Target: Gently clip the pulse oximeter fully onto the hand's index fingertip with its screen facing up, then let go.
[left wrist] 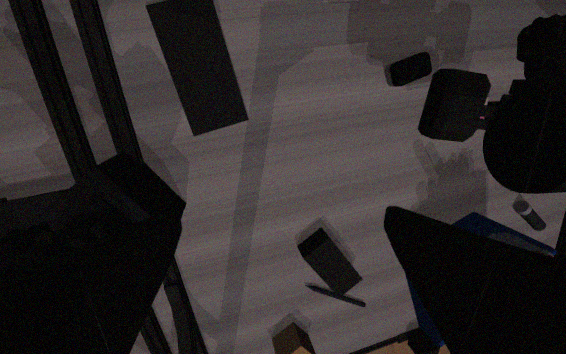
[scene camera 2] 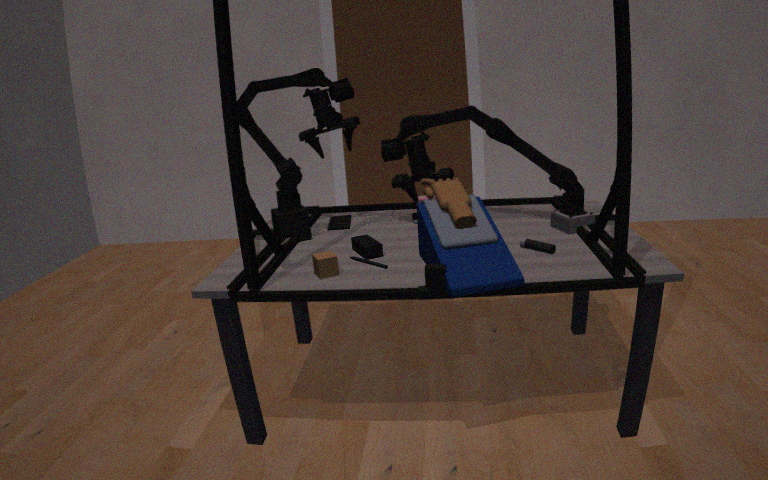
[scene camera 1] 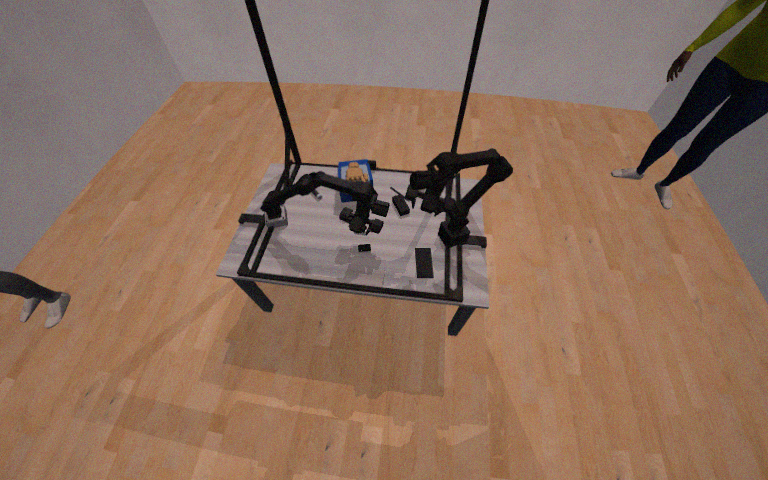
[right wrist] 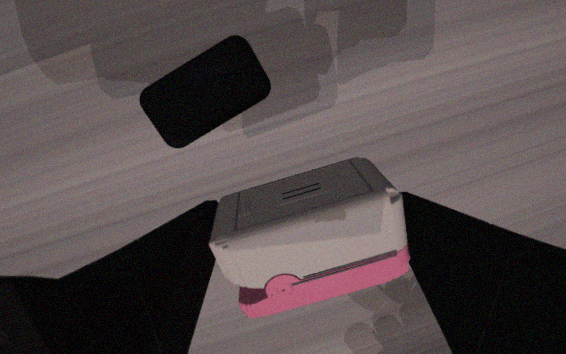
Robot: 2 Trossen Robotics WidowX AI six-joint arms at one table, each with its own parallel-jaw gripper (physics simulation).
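Places are measured from the left arm's base along level axes (x left, y back, z up), in millimetres.
Where they show: left gripper, between the fingertips: [left wrist: 284,218] [scene camera 2: 336,154] [scene camera 1: 423,211]; right gripper, between the fingertips: [right wrist: 306,208]; left arm's base, origin of its link: [left wrist: 99,236] [scene camera 2: 289,209] [scene camera 1: 455,227]; right arm's base, origin of its link: [scene camera 2: 572,212] [scene camera 1: 274,213].
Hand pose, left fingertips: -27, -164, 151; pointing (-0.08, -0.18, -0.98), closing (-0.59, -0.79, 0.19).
Things, the pixels of their top centre, and the offset from my left fingertips, as dx, dy, dz.
- pulse oximeter, centre of its top: [right wrist: 324,267] [left wrist: 473,109] [scene camera 2: 427,195] -126, -238, -143
- black box, centre of its top: [left wrist: 334,269] [scene camera 2: 366,240] [scene camera 1: 401,202] -245, +16, -211
- pen, centre of its top: [left wrist: 337,297] [scene camera 2: 366,260] -324, +47, -236
- brown cube, centre of its top: [scene camera 2: 324,255] -340, +162, -196
- dark flat panel, centre of its top: [left wrist: 200,66] [scene camera 2: 339,221] [scene camera 1: 424,262] +95, -18, -238
- small black block, centre of its top: [right wrist: 203,93] [left wrist: 416,68] [scene camera 1: 364,246] -68, -243, -213
- dark cylinder, centre of its top: [scene camera 2: 537,240] [left wrist: 537,219] -502, -371, -218
The pulse oximeter [right wrist: 310,240] [left wrist: 482,118] [scene camera 2: 421,198] has a grey slotted face, a white body and a pink part; its screen does not show. My right gripper [right wrist: 306,208] [scene camera 1: 368,229] is shut on it, one finger at each end, above the table. The tan hand [scene camera 1: 356,171] [scene camera 2: 451,199] lies on a grey pad on a sloping blue stand [scene camera 2: 481,271]. In scene camera 2 the oximeter shows beside the stand's upper end, below the fingers; I cannot tell their gap. My left gripper [scene camera 2: 336,153] [left wrist: 284,218] is open and empty, high above the table.
A black box [scene camera 2: 367,246] [left wrist: 330,260], a pen [scene camera 2: 369,262] and a brown cube [scene camera 2: 325,266] lie near the stand. A dark flat panel [scene camera 1: 423,262], a small black block [scene camera 1: 364,247] [right wrist: 205,91] and a dark cylinder [scene camera 2: 538,246] also lie on the table.
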